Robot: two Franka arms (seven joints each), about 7 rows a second.
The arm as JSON. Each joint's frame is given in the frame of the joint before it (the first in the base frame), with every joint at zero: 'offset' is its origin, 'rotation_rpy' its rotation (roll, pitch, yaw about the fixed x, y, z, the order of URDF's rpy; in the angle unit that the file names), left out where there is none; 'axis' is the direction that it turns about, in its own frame. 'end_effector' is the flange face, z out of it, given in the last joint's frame.
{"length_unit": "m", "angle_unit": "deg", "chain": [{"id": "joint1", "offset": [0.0, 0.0, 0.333], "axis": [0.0, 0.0, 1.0]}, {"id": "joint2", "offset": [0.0, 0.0, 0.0], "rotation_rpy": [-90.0, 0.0, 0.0], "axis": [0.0, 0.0, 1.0]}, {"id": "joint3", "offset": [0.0, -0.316, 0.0], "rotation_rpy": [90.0, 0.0, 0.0], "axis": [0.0, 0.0, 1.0]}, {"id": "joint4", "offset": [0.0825, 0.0, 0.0], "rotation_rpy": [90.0, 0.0, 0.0], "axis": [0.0, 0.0, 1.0]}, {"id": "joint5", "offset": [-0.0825, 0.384, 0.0], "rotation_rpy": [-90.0, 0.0, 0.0], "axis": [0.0, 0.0, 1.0]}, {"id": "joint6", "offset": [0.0, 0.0, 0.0], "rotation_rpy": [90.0, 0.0, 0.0], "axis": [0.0, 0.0, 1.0]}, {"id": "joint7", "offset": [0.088, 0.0, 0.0], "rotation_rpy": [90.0, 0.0, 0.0], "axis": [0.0, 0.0, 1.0]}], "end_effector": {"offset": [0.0, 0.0, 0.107]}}
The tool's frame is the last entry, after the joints.
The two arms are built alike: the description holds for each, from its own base.
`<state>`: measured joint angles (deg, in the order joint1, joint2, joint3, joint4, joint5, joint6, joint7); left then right.
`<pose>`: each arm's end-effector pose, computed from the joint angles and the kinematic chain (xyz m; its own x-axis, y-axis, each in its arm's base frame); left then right.
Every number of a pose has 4 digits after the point.
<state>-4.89 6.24 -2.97 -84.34 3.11 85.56 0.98 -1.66 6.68 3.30 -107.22 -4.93 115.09 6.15</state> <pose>0.5751 -0.0715 0.6027 0.9849 -0.1492 -0.0881 -0.1537 -0.9870 -0.0471 0.5934 0.0108 0.4522 0.9987 -0.0425 0.0274 -0.0443 -0.9966 0.0694</pose>
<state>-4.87 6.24 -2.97 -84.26 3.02 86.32 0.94 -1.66 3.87 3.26 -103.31 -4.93 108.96 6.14</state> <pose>0.5766 -0.0717 0.6044 0.9861 -0.1490 -0.0734 -0.1526 -0.9872 -0.0459 0.5862 0.0094 0.5042 0.9980 -0.0512 0.0383 -0.0540 -0.9958 0.0746</pose>
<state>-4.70 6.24 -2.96 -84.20 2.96 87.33 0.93 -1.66 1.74 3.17 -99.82 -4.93 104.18 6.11</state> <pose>0.5788 -0.0703 0.6063 0.9877 -0.1468 -0.0548 -0.1493 -0.9878 -0.0451 0.5776 0.0078 0.5477 0.9968 -0.0590 0.0534 -0.0630 -0.9950 0.0773</pose>
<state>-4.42 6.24 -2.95 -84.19 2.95 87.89 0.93 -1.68 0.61 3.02 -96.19 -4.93 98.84 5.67</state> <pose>0.5802 -0.0676 0.6072 0.9888 -0.1423 -0.0449 -0.1443 -0.9885 -0.0452 0.5687 0.0052 0.5811 0.9971 -0.0620 0.0433 -0.0654 -0.9946 0.0809</pose>
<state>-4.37 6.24 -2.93 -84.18 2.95 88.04 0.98 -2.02 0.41 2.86 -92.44 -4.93 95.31 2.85</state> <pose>0.5806 -0.0670 0.6075 0.9890 -0.1421 -0.0421 -0.1439 -0.9886 -0.0452 0.5650 -0.0003 0.6089 0.9985 -0.0270 0.0468 -0.0308 -0.9961 0.0833</pose>
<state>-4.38 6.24 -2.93 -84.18 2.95 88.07 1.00 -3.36 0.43 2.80 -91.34 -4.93 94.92 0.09</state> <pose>0.5806 -0.0671 0.6075 0.9889 -0.1426 -0.0416 -0.1445 -0.9885 -0.0452 0.5649 -0.0141 0.6173 0.9985 -0.0040 0.0548 -0.0087 -0.9963 0.0854</pose>
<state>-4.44 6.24 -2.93 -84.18 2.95 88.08 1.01 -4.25 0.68 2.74 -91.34 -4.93 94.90 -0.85</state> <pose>0.5806 -0.0677 0.6075 0.9887 -0.1438 -0.0415 -0.1457 -0.9883 -0.0452 0.5658 -0.0236 0.6148 0.9988 -0.0042 0.0487 -0.0084 -0.9963 0.0861</pose>
